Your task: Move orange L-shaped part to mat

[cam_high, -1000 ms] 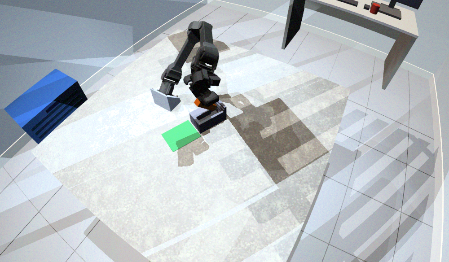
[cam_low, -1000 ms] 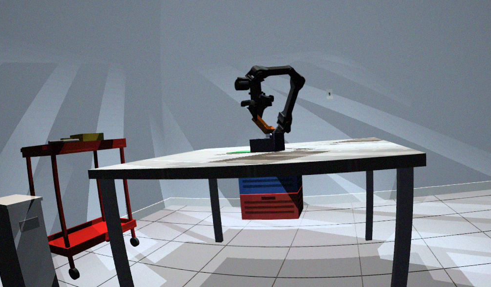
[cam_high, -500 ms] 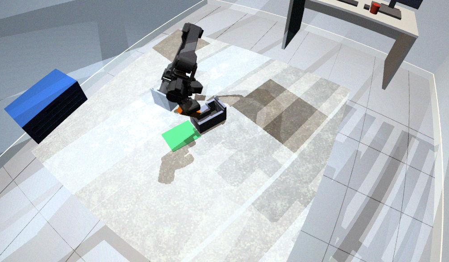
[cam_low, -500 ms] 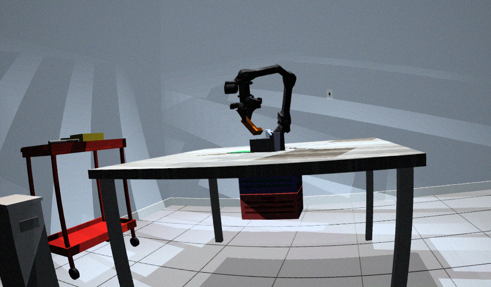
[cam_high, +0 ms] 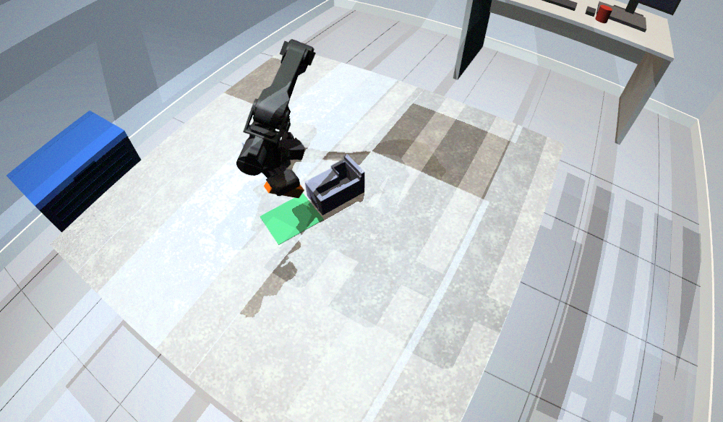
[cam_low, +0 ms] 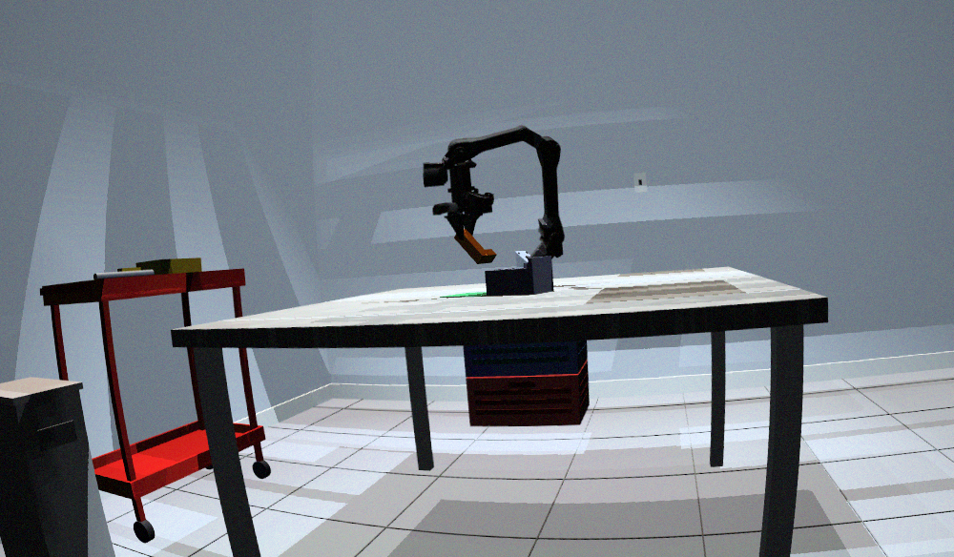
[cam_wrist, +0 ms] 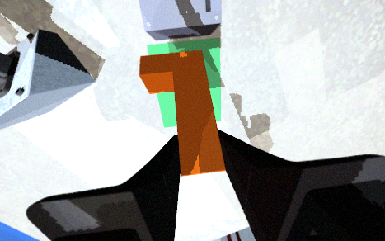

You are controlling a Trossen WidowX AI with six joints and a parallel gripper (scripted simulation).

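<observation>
My gripper tip is now 10 mm short of the green mat, 20 mm to the right of it and 170 mm above it. From my gripper tip the other things lie so: orange L-shaped part (30 mm to the left, 30 mm below).
</observation>
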